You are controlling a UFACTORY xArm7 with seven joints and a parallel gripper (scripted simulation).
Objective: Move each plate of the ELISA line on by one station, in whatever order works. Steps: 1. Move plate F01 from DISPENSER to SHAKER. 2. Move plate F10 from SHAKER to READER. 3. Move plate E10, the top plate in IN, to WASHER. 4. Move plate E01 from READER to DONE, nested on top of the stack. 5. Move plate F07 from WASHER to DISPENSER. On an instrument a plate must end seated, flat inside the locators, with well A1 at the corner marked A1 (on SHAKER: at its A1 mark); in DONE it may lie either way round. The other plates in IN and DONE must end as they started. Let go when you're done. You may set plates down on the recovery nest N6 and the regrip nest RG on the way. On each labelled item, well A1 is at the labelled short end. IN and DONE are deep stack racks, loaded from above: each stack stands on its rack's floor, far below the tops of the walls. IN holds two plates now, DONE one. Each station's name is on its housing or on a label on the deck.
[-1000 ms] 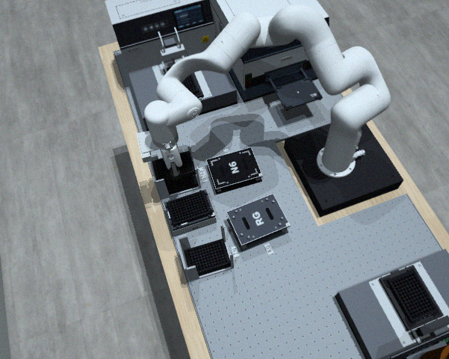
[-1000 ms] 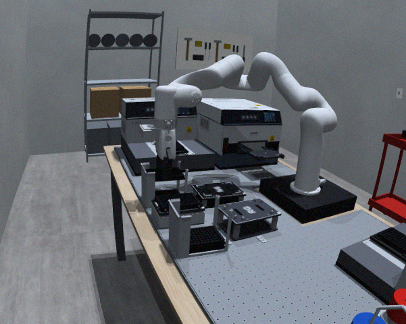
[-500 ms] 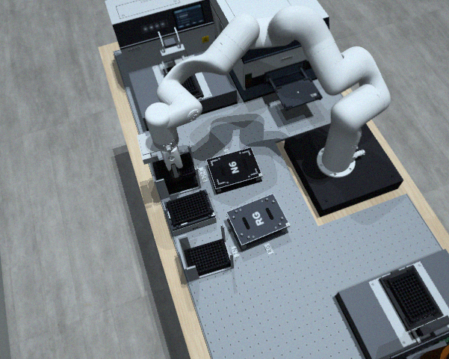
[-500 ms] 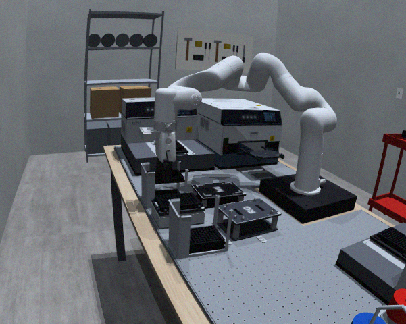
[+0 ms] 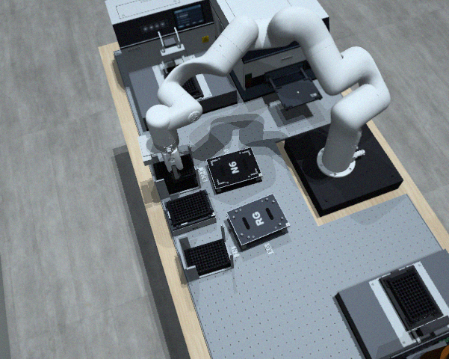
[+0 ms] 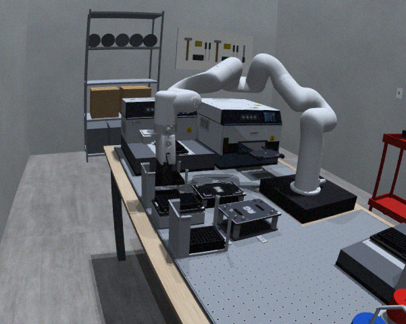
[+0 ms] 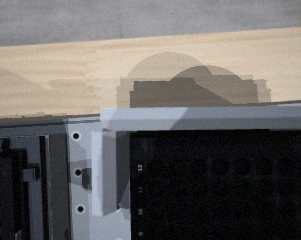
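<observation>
My gripper is now 9 cm past the done label and 9 cm above it. From my hand the other things lie so: regrip nest RG: 25 cm to the left, 20 cm behind, 4 cm below; recovery nest N6: 19 cm behind, 6 cm below, 4 cm to the left.
</observation>
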